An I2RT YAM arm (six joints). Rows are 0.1 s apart.
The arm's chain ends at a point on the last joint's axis. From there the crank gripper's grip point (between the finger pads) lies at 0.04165 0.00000 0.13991 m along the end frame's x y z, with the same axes.
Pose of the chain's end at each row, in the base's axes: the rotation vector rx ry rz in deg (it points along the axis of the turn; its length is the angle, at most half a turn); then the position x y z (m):
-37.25 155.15 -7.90 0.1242 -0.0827 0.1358
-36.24 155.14 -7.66 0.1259 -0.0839 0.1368
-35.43 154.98 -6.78 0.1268 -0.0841 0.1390
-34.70 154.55 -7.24 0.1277 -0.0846 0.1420
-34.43 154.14 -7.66 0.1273 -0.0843 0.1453
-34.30 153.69 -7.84 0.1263 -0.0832 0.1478
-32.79 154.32 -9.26 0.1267 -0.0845 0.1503
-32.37 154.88 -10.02 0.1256 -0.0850 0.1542
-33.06 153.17 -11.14 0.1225 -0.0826 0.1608
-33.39 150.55 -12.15 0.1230 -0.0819 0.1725
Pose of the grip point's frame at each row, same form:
-37.25 155.15 -7.90 0.1397 -0.1034 -0.0079
-36.24 155.14 -7.66 0.1417 -0.1040 -0.0069
-35.43 154.98 -6.78 0.1430 -0.1023 -0.0049
-34.70 154.55 -7.24 0.1453 -0.1033 -0.0017
-34.43 154.14 -7.66 0.1461 -0.1035 0.0018
-34.30 153.69 -7.84 0.1463 -0.1025 0.0045
-32.79 154.32 -9.26 0.1459 -0.1062 0.0072
-32.37 154.88 -10.02 0.1437 -0.1082 0.0112
-33.06 153.17 -11.14 0.1448 -0.1073 0.0187
-33.39 150.55 -12.15 0.1518 -0.1074 0.0317

